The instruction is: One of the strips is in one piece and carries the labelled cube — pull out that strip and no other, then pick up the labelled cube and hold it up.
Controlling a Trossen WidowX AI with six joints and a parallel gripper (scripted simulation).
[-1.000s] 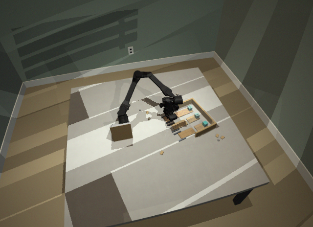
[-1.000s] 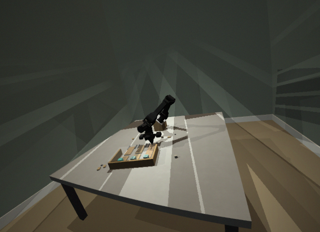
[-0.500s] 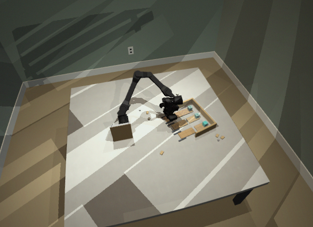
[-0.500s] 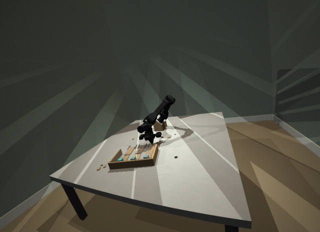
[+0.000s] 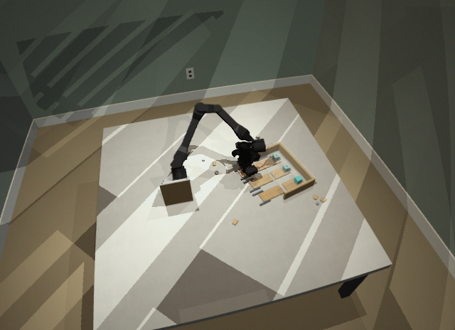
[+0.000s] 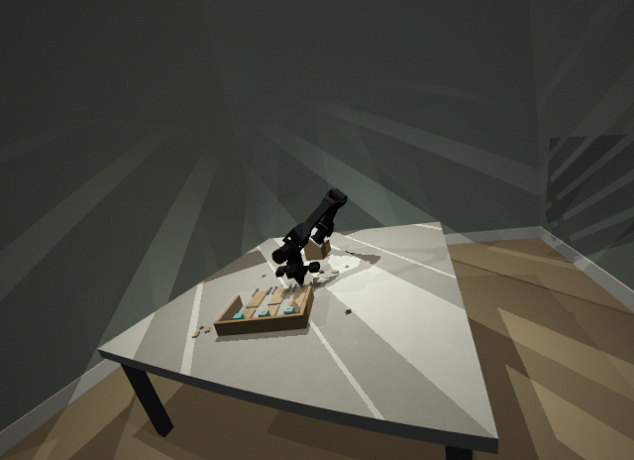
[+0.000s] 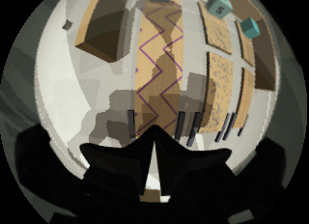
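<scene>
Right now the zigzag strip is 90 mm ahead of my gripper tip and 30 mm to the left of it.
</scene>
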